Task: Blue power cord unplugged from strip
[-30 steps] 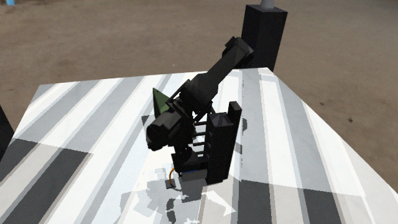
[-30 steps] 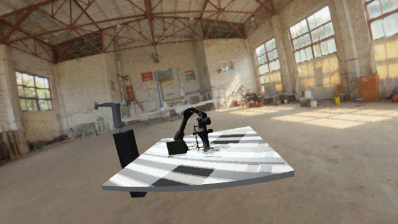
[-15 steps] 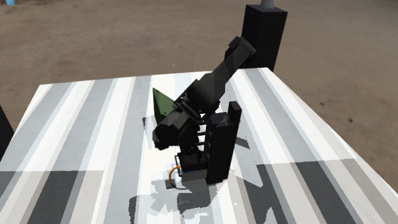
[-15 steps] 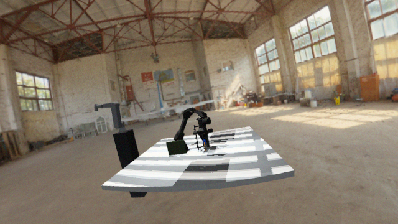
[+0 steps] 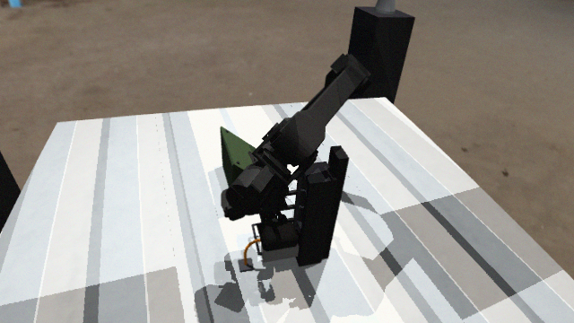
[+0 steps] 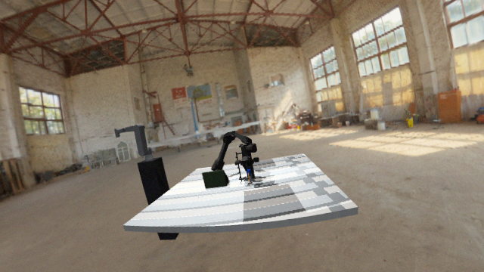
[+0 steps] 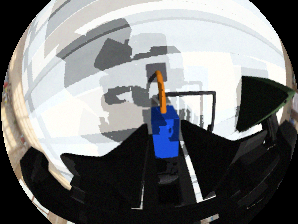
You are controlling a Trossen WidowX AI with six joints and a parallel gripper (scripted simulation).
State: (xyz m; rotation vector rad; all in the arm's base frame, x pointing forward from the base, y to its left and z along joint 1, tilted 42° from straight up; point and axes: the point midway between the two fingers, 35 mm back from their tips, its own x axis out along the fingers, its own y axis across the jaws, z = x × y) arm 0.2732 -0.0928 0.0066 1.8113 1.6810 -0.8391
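The blue plug lies 30 mm to the left of my gripper tip. The rest, counted from my gripper tip: black power strip: 100 mm to the left, 40 mm above, 10 mm ahead.
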